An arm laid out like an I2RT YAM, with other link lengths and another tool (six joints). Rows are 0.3 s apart.
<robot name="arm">
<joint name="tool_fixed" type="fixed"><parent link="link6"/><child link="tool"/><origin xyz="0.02 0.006 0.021" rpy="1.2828 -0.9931 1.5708"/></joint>
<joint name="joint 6" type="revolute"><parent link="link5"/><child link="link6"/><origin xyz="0.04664 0 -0.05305"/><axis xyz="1 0 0"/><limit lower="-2.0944" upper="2.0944"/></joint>
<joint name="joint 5" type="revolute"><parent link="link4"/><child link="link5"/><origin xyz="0.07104 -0.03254 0.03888"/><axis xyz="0 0 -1"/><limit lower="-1.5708" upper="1.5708"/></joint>
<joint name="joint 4" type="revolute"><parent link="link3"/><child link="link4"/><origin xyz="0.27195 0.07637 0.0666"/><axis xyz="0 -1 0"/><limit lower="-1.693" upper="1.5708"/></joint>
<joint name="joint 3" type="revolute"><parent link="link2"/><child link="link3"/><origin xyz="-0.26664 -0.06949 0"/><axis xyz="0 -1 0"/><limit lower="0" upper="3.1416"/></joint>
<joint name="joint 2" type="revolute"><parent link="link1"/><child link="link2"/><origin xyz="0.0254 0.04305 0.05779"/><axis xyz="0 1 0"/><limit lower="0" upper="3.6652"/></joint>
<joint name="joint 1" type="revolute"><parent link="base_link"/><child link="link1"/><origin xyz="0 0 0.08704"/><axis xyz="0 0 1"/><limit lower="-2.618" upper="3.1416"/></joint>
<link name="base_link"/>
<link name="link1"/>
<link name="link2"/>
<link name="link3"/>
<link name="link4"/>
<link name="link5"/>
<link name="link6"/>
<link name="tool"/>
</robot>
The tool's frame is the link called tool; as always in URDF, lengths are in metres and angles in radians.
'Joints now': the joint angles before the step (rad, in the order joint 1, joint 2, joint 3, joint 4, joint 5, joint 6). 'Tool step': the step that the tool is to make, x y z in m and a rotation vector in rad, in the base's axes. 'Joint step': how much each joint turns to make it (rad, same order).
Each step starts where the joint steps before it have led.
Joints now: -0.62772, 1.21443, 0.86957, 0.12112, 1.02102, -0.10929
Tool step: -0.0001, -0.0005, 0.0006, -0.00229, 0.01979, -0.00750
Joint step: -0.00096, 0.00114, 0.00164, 0.00416, 0.00934, -0.02260
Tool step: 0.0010, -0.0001, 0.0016, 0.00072, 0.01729, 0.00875
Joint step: 0.00004, -0.00005, 0.00526, -0.00113, -0.00645, -0.02172
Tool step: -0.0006, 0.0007, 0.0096, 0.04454, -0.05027, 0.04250
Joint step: -0.00432, -0.00866, 0.05367, -0.12805, -0.06154, 0.09548
